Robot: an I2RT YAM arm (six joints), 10 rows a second.
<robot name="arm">
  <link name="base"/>
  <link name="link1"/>
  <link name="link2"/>
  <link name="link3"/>
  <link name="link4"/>
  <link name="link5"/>
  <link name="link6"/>
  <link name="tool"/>
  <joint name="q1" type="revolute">
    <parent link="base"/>
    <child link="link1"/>
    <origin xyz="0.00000 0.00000 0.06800" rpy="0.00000 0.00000 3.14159"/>
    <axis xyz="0 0 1"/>
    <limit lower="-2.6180" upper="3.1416"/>
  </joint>
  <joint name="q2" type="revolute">
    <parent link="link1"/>
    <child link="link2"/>
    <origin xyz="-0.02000 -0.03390 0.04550" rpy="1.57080 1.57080 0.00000"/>
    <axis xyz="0 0 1"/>
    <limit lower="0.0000" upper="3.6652"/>
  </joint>
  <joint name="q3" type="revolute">
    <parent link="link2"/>
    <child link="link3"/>
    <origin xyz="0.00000 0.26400 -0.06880" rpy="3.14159 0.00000 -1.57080"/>
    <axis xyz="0 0 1"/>
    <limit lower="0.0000" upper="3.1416"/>
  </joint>
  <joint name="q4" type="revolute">
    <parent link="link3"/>
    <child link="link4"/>
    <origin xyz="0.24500 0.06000 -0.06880" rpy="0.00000 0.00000 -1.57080"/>
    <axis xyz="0 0 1"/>
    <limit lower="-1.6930" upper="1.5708"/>
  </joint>
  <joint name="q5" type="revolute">
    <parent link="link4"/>
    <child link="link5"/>
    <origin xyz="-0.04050 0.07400 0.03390" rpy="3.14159 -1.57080 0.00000"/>
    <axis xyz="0 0 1"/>
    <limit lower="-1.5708" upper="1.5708"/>
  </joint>
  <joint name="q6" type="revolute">
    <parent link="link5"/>
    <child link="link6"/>
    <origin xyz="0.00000 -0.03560 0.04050" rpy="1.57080 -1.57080 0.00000"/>
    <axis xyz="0 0 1"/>
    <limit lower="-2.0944" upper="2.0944"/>
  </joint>
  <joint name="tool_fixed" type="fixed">
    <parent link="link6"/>
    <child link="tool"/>
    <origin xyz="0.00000 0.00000 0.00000"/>
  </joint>
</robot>
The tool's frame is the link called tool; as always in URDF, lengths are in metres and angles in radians.
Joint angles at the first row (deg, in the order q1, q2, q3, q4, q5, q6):
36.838, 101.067, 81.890, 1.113, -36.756, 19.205
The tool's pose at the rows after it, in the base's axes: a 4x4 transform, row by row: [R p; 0 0 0 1], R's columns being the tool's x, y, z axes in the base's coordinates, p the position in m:
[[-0.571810 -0.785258 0.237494 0.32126], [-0.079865 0.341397 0.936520 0.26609], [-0.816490 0.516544 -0.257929 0.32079], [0 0 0 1]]
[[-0.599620 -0.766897 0.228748 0.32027], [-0.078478 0.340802 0.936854 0.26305], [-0.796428 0.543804 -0.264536 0.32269], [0 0 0 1]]
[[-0.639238 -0.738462 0.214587 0.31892], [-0.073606 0.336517 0.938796 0.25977], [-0.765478 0.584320 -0.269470 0.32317], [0 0 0 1]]
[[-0.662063 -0.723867 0.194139 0.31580], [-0.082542 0.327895 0.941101 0.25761], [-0.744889 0.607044 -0.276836 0.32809], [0 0 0 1]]
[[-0.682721 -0.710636 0.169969 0.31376], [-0.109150 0.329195 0.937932 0.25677], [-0.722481 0.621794 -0.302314 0.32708], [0 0 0 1]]
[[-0.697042 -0.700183 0.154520 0.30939], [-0.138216 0.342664 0.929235 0.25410], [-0.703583 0.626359 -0.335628 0.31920], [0 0 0 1]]
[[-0.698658 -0.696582 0.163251 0.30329], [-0.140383 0.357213 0.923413 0.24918], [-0.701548 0.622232 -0.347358 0.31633], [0 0 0 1]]
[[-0.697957 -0.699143 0.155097 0.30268], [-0.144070 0.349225 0.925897 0.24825], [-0.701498 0.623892 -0.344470 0.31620], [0 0 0 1]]
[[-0.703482 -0.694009 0.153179 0.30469], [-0.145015 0.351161 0.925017 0.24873], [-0.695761 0.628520 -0.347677 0.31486], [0 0 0 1]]
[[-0.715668 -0.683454 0.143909 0.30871], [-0.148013 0.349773 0.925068 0.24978], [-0.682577 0.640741 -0.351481 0.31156], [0 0 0 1]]
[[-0.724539 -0.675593 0.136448 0.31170], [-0.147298 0.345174 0.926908 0.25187], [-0.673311 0.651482 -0.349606 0.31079], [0 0 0 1]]
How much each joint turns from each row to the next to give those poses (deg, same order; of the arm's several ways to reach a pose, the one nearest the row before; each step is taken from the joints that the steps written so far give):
-0.186, -0.503, 0.598, -2.025, -0.803, 1.268
-0.302, -0.495, 0.091, -1.281, -0.682, 1.368
-0.327, -0.534, -0.289, -0.933, -1.037, 2.286
-0.061, -0.684, 0.637, -2.256, -1.093, 0.873
0.016, -0.062, 0.554, -3.014, -0.866, -0.425
0.051, -0.611, -1.469, -1.993, -0.109, -1.170
-0.007, -1.628, -2.229, -0.072, 0.741, -0.348
-0.099, -0.181, -0.249, 0.046, -0.604, -0.151
-0.125, 0.485, 0.353, -0.209, -0.142, 0.140
-0.260, 1.015, 0.597, -0.217, -0.648, 0.386
-0.037, 0.851, 0.808, -0.028, -0.484, 0.642

